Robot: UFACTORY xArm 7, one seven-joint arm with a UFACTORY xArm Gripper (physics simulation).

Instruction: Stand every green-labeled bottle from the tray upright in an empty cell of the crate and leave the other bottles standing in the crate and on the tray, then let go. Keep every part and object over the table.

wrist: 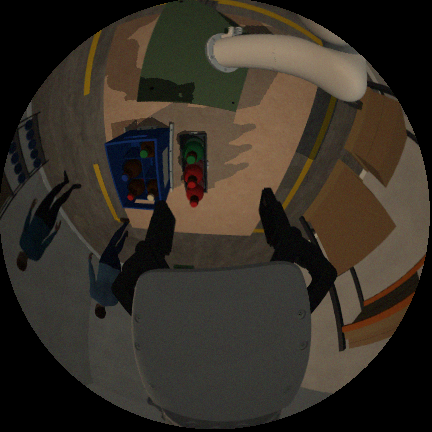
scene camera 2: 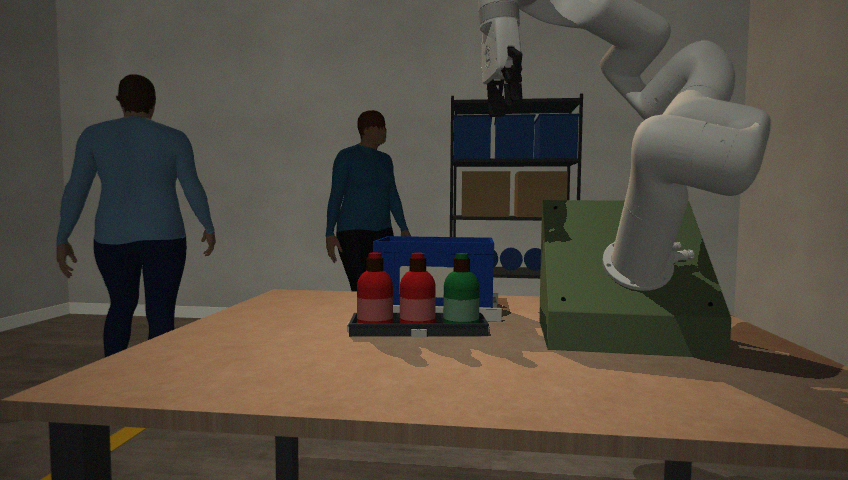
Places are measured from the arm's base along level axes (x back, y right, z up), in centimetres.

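Pixels of known places: gripper, fingertip midpoint: [wrist: 213, 203] [scene camera 2: 505, 111]; arm's base, link origin: [wrist: 223, 52] [scene camera 2: 636, 265].
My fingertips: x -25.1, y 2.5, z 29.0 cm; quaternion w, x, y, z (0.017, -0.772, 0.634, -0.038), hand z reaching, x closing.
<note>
For each thing: its top centre in the pictures, then the offset to it from my fingertips. "pt": a spot on its surface instead. Level surfaces: height alone.
- green bottle, top centre: [scene camera 2: 461, 253] [wrist: 190, 159] dy +4.9, dx -7.6, dz -27.8 cm
- end, surface spot: [scene camera 2: 374, 294] pt dy +0.9, dx -25.1, dz -35.7 cm
- blue crate, top centre: [scene camera 2: 436, 239] [wrist: 133, 179] dy +24.5, dx -12.6, dz -26.3 cm
- green cap, top centre: [wrist: 143, 153] dy +19.3, dx -4.5, dz -27.5 cm
- blue cap, surface spot: [wrist: 125, 177] pt dy +28.6, dx -12.2, dz -27.7 cm
- red cap, surface spot: [wrist: 131, 197] pt dy +29.1, dx -21.2, dz -27.5 cm
- white cap, surface spot: [wrist: 151, 197] pt dy +20.3, dx -21.7, dz -27.6 cm
- wooden table, surface height: dz -43.8 cm
- pale strip, surface spot: [wrist: 171, 155] pt dy +14.0, dx -11.1, dz -41.3 cm
A green bottle [scene camera 2: 461, 292] [wrist: 193, 149] and two red bottles, one in the middle [scene camera 2: 417, 294] [wrist: 193, 174] and one at the end [scene camera 2: 374, 294] [wrist: 195, 193], stand upright on the black tray [scene camera 2: 386, 330] [wrist: 205, 142]. The blue crate [scene camera 2: 485, 279] [wrist: 163, 165] stands behind the tray. In the wrist view it holds bottles with a green cap [wrist: 144, 153], a blue cap [wrist: 125, 177], a red cap [wrist: 131, 197] and a white cap [wrist: 151, 197]; its far-left and middle-right cells look empty. My gripper [scene camera 2: 505, 105] [wrist: 213, 203] is open and empty, high above crate and tray.
A green sloped block [scene camera 2: 595, 261] [wrist: 175, 60] carries the arm's base to the right of the tray on the wooden table [scene camera 2: 297, 368] [wrist: 230, 210]. A shelf unit [scene camera 2: 453, 196] and two people stand beyond the table. A pale strip [wrist: 171, 155] lies between crate and tray.
</note>
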